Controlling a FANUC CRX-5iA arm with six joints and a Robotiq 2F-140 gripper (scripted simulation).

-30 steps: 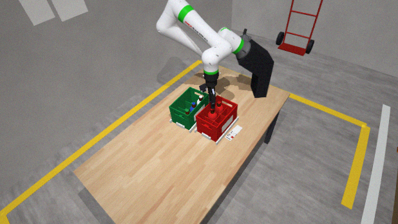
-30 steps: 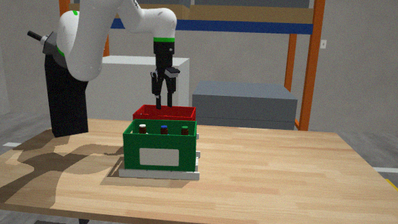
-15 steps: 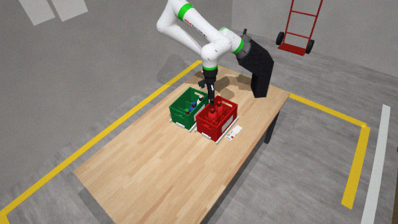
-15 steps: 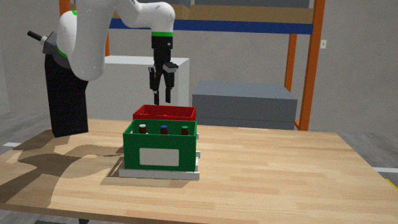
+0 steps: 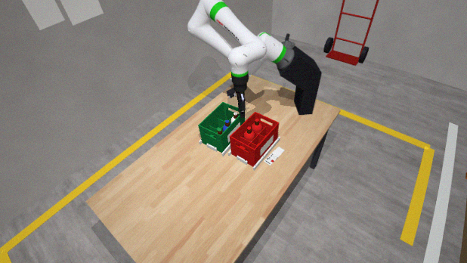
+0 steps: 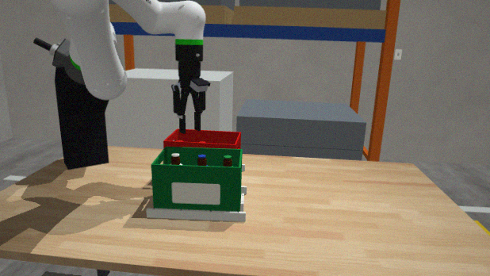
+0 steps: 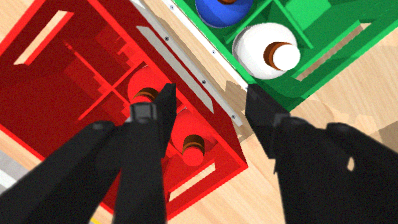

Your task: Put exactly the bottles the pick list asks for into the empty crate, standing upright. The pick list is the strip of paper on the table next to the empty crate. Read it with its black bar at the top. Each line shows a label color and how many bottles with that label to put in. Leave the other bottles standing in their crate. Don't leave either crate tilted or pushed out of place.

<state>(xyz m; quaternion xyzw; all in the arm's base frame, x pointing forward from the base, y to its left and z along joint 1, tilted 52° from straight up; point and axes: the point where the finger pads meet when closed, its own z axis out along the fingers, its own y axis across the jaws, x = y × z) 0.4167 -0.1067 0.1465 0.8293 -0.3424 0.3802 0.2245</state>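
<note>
My hand is 50 mm past the white-capped bottle, 70 mm to the left of it and 170 mm above it. Round my hand: blue-label bottle (40 mm ahead, 90 mm to the right, 170 mm below); then red crate (60 mm ahead, 110 mm to the left, 170 mm below); then red-capped bottle (40 mm behind, 90 mm to the left, 170 mm below).
</note>
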